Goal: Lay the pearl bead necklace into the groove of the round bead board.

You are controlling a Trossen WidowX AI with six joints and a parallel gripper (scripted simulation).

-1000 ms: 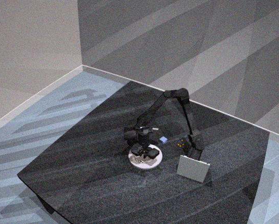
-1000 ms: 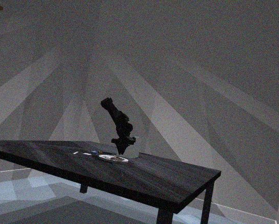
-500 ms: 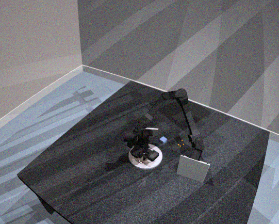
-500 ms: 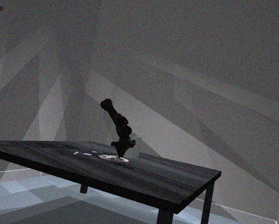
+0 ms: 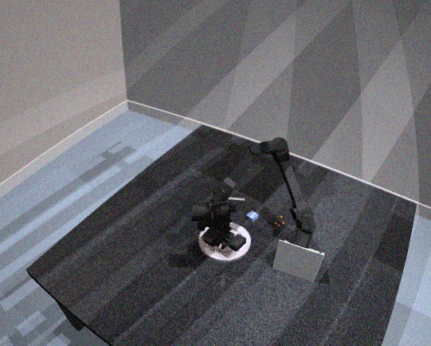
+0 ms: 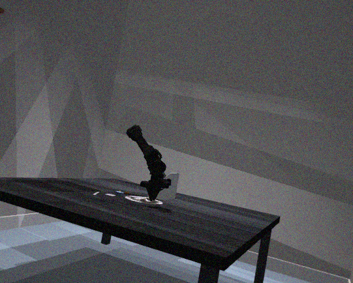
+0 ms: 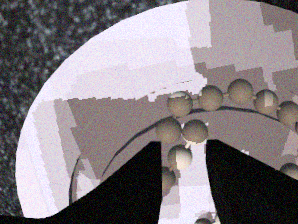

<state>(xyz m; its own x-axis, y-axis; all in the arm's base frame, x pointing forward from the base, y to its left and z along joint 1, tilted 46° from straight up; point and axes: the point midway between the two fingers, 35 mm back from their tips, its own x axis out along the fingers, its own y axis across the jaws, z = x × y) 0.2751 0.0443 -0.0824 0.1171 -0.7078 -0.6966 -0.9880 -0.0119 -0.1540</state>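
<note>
The round white bead board lies 10 mm ahead of my gripper tip, 40 mm to the right of it and 10 mm below it. The rest, counted from my gripper tip: small white block: 180 mm ahead, 140 mm to the right; then small blue cube: 10 mm behind, 220 mm to the right, 10 mm below; then thin white stick: 130 mm ahead, 270 mm to the right, 10 mm below.
</note>
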